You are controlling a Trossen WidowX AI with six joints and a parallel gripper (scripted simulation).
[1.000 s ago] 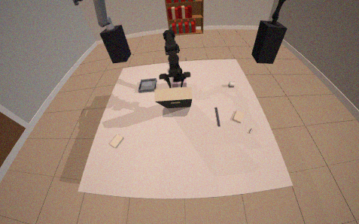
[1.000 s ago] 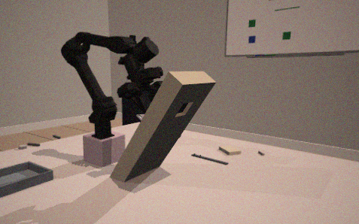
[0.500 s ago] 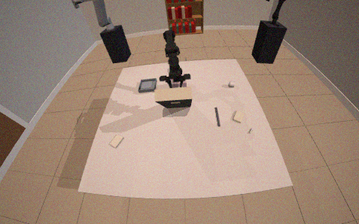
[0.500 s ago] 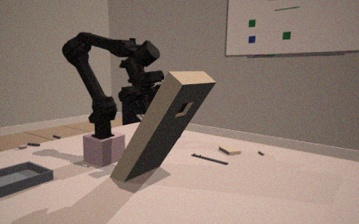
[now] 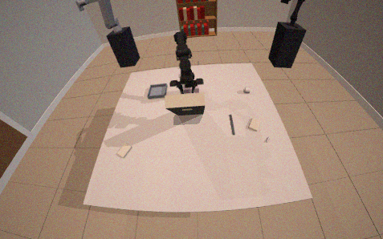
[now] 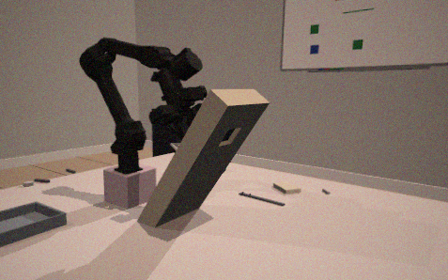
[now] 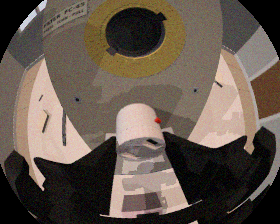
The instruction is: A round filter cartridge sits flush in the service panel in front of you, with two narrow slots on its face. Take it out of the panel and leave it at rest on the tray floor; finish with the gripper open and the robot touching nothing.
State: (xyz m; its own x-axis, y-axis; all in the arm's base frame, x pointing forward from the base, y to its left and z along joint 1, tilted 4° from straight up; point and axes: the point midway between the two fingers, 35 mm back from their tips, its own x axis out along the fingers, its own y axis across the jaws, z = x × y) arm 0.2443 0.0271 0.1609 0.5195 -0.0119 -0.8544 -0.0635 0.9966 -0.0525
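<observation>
Right now the grey tray is 31 cm behind my gripper tip, 31 cm to the right of it and 21 cm below it. The rest, counted from my gripper tip: round filter cartridge (right at my gripper tip).
</observation>
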